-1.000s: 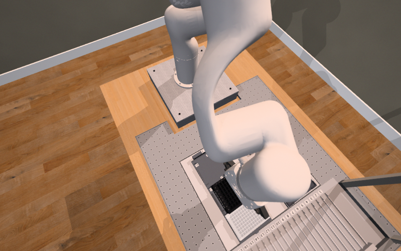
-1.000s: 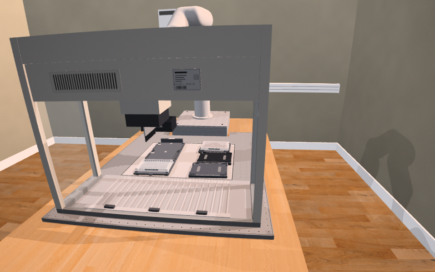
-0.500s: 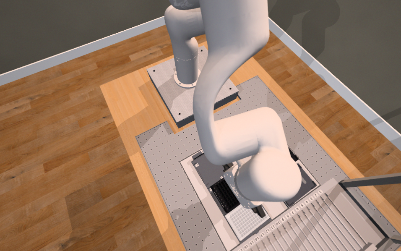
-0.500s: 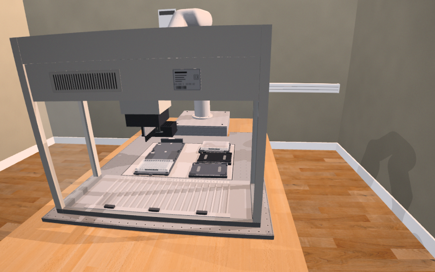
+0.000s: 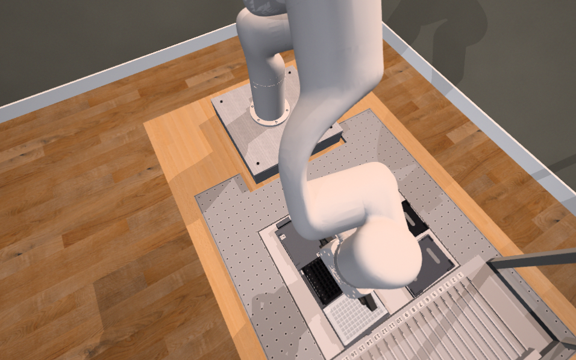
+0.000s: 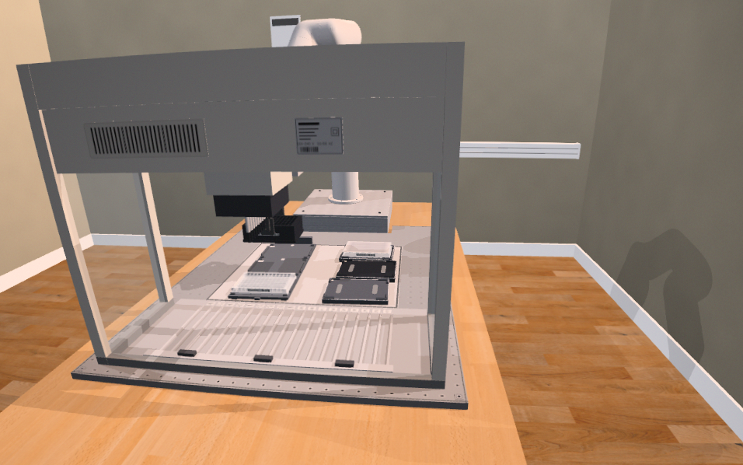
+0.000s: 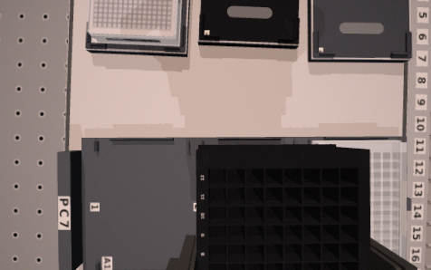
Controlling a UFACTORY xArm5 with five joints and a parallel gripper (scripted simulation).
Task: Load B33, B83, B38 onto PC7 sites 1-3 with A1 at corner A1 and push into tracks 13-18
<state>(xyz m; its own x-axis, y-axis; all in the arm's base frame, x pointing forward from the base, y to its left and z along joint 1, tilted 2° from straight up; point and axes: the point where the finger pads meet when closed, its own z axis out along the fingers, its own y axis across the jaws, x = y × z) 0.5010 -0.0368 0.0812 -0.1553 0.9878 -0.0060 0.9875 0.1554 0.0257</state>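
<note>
Right now the plate carrier PC7 is 1 cm behind my hand and 11 cm below it. From my hand the other things lie so: black deep-well block B83: 1 cm below; then plate nest S3: 8 cm ahead, 23 cm to the left, 12 cm below; then plate nest S2: 3 cm behind, 23 cm to the left, 12 cm below.
</note>
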